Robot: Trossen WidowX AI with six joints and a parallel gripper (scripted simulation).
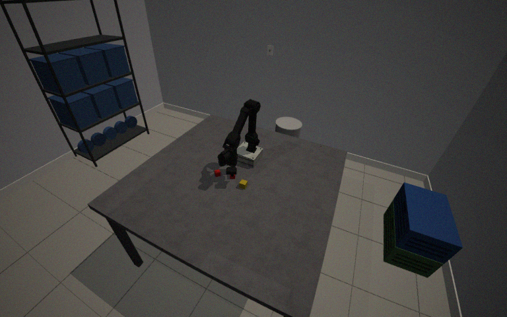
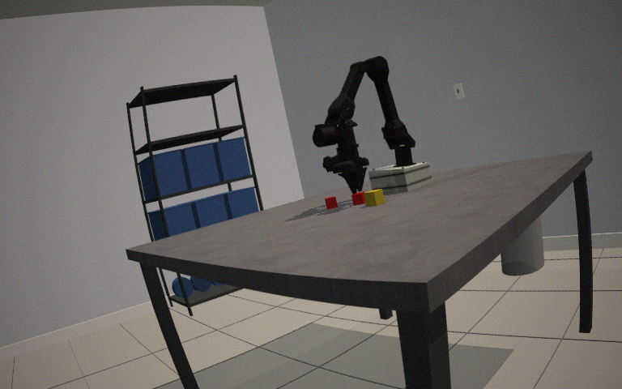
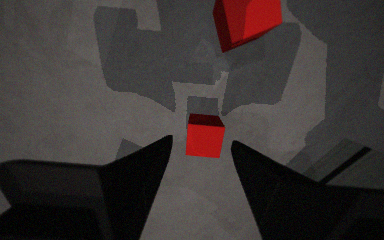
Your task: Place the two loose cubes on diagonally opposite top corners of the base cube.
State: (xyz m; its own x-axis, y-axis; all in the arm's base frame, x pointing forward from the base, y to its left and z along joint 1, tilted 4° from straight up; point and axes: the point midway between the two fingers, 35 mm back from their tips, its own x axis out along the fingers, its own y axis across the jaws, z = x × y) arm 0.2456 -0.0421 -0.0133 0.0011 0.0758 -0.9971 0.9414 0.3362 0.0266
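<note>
My gripper tip is 20 mm above the red cube. Also, from my gripper tip: yellow cube (100 mm to the left, 50 mm ahead, 20 mm below).
</note>
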